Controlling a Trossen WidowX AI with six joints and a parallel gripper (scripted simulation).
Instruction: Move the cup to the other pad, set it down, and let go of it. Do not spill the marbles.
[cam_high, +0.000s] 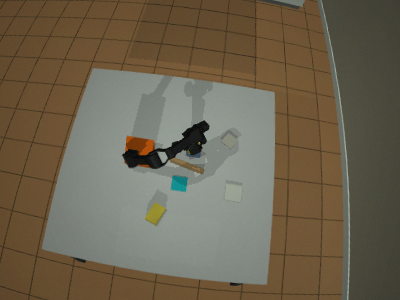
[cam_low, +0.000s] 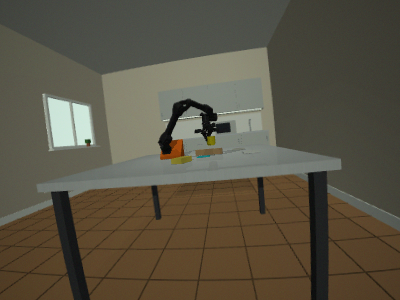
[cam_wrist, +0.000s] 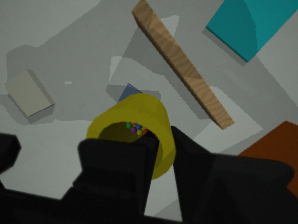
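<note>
Now: the teal pad 18 cm to the right of my gripper tip, 10 cm below it and 2 cm behind it. Round my gripper tip: wooden bar 8 cm below, 6 cm to the right, 1 cm ahead; blue pad 10 cm below, 5 cm to the left, 3 cm ahead; yellow cup 2 cm to the left, 2 cm ahead.
</note>
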